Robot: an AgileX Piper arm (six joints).
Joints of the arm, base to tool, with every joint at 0 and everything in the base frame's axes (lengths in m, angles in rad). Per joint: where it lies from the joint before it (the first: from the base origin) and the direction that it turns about. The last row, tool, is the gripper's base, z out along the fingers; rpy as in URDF.
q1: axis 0 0 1 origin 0.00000 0.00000 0.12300
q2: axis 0 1 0 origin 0.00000 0.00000 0.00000
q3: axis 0 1 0 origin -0.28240 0.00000 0.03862
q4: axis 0.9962 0 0.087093 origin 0.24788 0.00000 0.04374
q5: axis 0 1 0 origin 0.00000 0.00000 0.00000
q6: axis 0.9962 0 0.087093 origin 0.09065 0.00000 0.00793
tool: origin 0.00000 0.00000 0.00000 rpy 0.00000 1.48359 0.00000
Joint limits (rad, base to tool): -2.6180..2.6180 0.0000..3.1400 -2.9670..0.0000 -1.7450..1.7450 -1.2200..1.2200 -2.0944..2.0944
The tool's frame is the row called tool.
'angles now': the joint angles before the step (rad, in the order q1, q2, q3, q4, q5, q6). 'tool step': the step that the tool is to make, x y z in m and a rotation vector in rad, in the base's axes. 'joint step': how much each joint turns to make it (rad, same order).
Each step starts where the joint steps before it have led.
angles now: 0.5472, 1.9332, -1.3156, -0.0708, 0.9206, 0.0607
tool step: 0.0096, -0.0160, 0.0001, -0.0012, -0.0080, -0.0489
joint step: -0.0485, 0.0001, -0.0001, -0.0067, -0.0061, 0.0042
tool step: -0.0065, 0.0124, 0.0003, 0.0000, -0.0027, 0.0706
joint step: 0.0365, -0.0008, 0.0001, 0.0037, -0.0038, -0.0360
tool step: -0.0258, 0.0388, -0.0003, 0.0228, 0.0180, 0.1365
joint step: 0.1166, 0.0002, 0.0004, 0.0396, -0.0002, -0.0403
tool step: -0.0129, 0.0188, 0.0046, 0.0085, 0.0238, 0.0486
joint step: 0.0555, 0.0022, -0.0244, 0.0262, 0.0353, -0.0069
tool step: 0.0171, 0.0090, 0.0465, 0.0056, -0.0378, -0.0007
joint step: -0.0064, 0.0016, -0.1960, -0.0208, 0.1619, -0.0001
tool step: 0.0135, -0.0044, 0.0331, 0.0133, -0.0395, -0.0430
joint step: -0.0260, -0.0038, -0.1249, -0.0176, 0.0904, 0.0183
